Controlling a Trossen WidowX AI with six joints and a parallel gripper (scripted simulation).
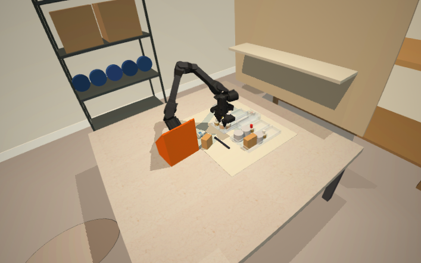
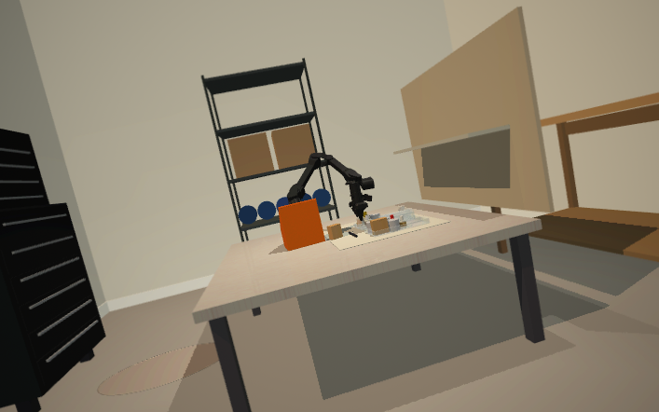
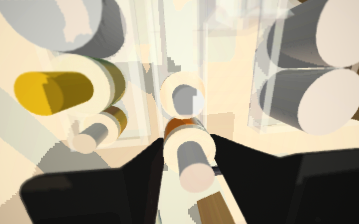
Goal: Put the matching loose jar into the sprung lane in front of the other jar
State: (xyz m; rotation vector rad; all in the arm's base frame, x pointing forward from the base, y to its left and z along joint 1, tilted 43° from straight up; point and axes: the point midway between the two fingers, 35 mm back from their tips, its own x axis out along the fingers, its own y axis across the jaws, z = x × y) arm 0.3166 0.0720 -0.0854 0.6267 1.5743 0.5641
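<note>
Right now the black stick is 80 mm to the right of my gripper tip, 80 mm behind it and 50 mm below it. From my gripper tip the other things lie so: tan box: 160 mm behind, 40 mm to the right, 20 mm below.
</note>
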